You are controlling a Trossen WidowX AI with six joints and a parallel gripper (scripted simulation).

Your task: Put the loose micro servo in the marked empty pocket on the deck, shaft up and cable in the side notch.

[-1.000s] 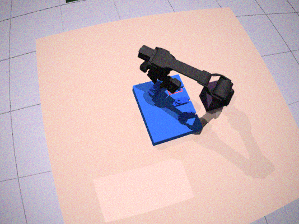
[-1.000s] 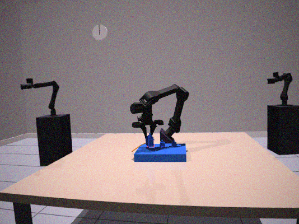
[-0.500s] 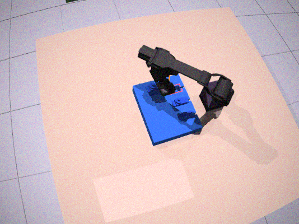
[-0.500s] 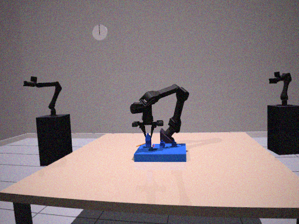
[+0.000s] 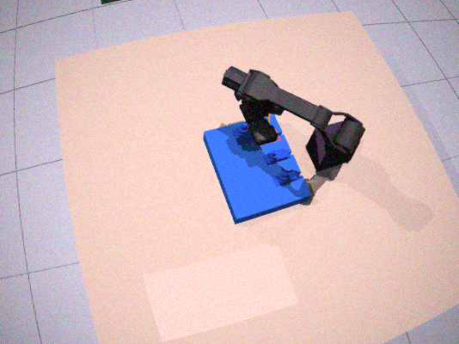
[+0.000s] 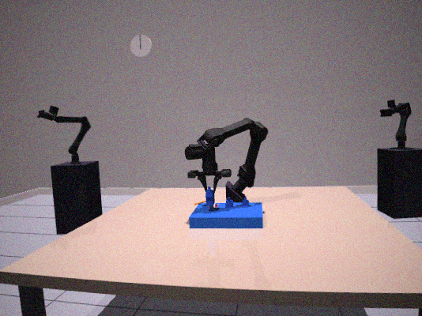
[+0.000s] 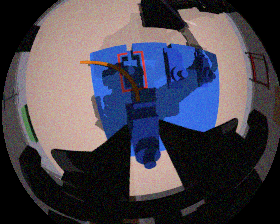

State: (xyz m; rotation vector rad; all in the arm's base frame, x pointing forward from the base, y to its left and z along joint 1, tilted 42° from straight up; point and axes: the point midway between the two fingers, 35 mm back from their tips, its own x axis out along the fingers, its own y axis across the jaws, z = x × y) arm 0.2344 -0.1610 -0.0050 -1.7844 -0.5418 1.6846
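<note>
Now: the blue deck 5 cm ahead of my gripper tip, 7 cm to the left of it and 10 cm below it.
</note>
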